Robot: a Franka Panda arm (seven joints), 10 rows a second.
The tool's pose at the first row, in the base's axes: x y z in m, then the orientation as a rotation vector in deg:
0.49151 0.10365 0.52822 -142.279 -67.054 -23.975
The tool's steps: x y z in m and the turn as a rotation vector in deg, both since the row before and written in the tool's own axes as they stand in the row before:
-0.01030 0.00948 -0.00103 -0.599 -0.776 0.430
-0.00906 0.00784 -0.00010 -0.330 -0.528 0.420
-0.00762 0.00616 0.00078 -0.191 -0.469 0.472
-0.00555 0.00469 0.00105 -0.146 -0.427 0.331
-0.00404 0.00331 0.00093 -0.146 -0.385 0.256
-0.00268 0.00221 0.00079 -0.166 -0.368 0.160
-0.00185 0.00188 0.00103 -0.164 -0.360 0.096
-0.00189 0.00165 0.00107 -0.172 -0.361 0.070
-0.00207 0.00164 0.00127 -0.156 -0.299 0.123
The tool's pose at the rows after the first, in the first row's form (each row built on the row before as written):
0.49251 0.09064 0.52305 -143.376 -66.840 -23.338
0.49297 0.07976 0.51805 -144.116 -66.519 -22.814
0.49303 0.07119 0.51324 -144.732 -66.093 -22.252
0.49322 0.06499 0.50931 -145.219 -65.829 -21.745
0.49326 0.06059 0.50634 -145.649 -65.647 -21.306
0.49329 0.05772 0.50423 -146.041 -65.585 -20.924
0.49362 0.05570 0.50228 -146.396 -65.603 -20.565
0.49375 0.05380 0.50033 -146.745 -65.656 -20.215
0.49376 0.05184 0.49815 -147.077 -65.615 -19.917

